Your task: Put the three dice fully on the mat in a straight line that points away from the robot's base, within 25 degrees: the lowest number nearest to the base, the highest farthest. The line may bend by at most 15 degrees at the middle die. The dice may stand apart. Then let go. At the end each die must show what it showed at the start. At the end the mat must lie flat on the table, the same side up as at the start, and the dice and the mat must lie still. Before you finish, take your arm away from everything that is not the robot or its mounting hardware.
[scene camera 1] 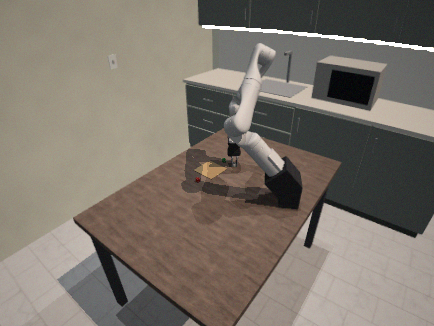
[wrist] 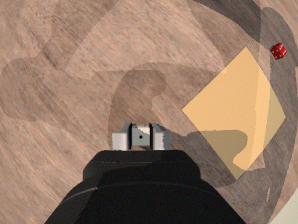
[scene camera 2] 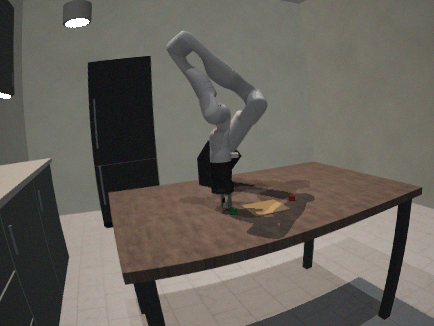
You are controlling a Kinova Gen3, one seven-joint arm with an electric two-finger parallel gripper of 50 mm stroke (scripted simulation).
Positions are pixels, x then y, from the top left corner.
Scene:
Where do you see a tan mat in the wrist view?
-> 237,112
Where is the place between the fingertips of the gripper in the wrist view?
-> At 140,132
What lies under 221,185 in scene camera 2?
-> The gripper.

